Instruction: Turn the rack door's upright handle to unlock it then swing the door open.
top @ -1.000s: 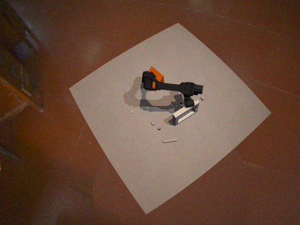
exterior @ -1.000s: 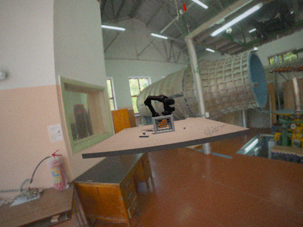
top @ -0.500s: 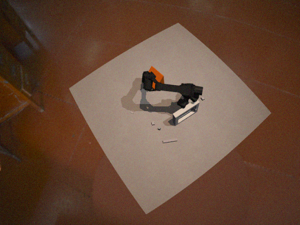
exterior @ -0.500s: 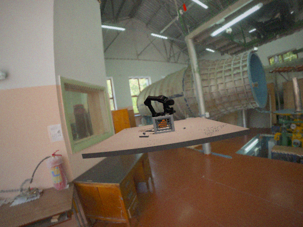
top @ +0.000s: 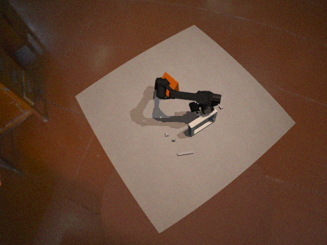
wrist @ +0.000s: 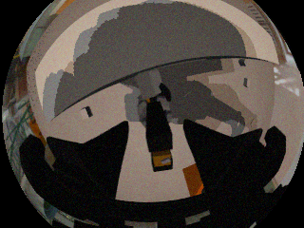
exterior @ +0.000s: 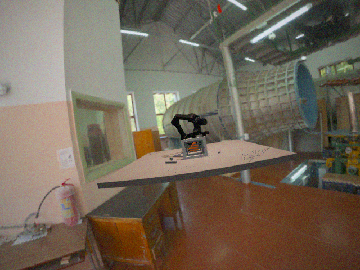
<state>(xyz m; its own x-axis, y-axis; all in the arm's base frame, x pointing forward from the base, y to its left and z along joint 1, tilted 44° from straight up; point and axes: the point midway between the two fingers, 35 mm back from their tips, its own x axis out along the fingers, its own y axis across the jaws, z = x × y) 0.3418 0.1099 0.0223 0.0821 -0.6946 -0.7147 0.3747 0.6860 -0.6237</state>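
Right now the door handle is 20 mm below my gripper tip and 10 mm to the right of it. Round my gripper tip: thin rod: 270 mm to the right, 140 mm ahead, 100 mm below.
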